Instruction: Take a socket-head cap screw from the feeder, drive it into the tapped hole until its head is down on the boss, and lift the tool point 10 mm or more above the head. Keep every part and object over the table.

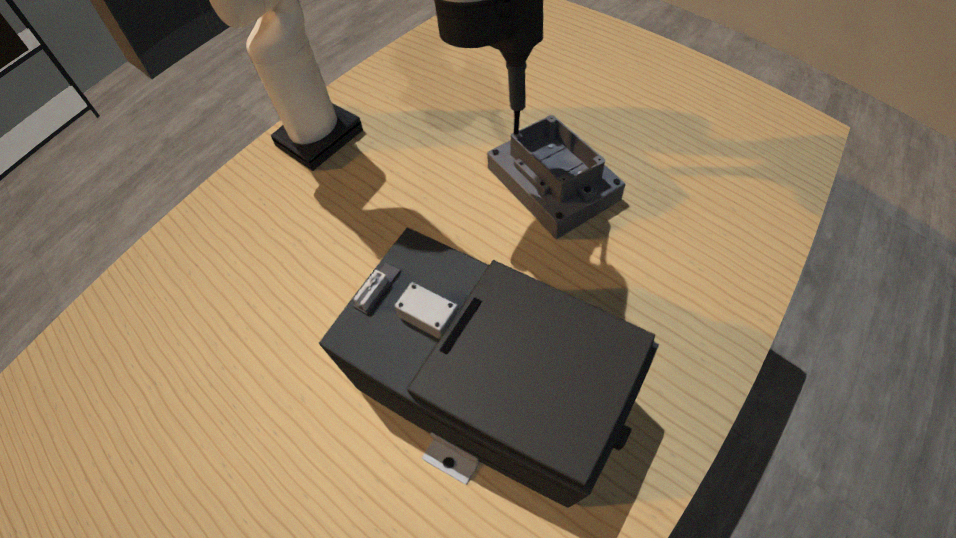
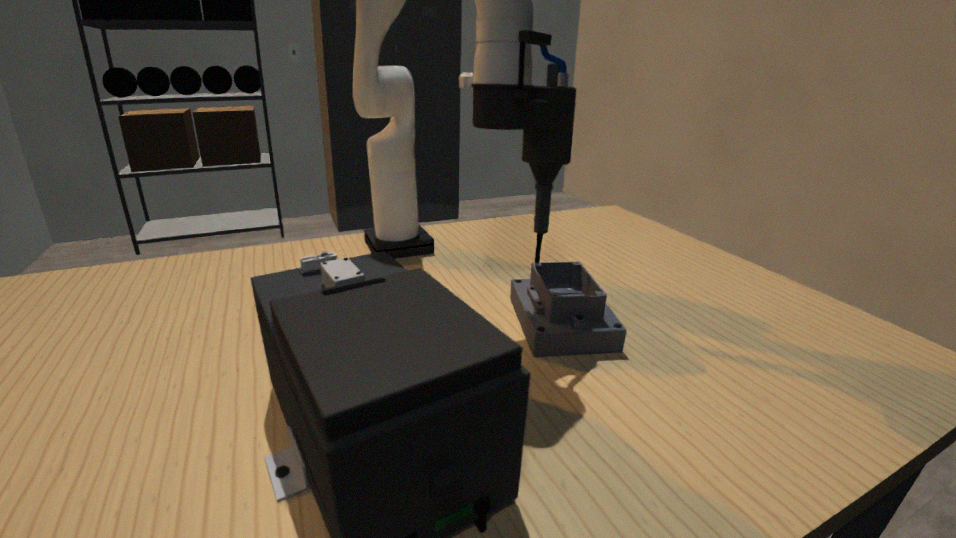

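My screwdriver (image 1: 516,131) (image 2: 537,259) points straight down, with the thin tip of its bit at the back left corner of the grey open-topped housing (image 1: 571,186) (image 2: 573,309). The very tip is too small to tell whether it touches the corner or stands behind it, or whether a screw is on it. The housing stands on a grey base block (image 1: 531,194) (image 2: 581,342) with dark holes at its corners. The black feeder (image 1: 534,361) (image 2: 394,347) stands apart from it, with a small silver pickup piece (image 1: 371,290) (image 2: 318,260) at its far end. No loose screw can be made out.
A white block (image 1: 426,308) (image 2: 342,272) with dark corner holes sits on the feeder. A small metal tab (image 1: 461,469) (image 2: 291,483) with a dark round spot sticks out at the feeder's side. The arm's black base (image 1: 317,143) (image 2: 399,244) stands at the table's back left.
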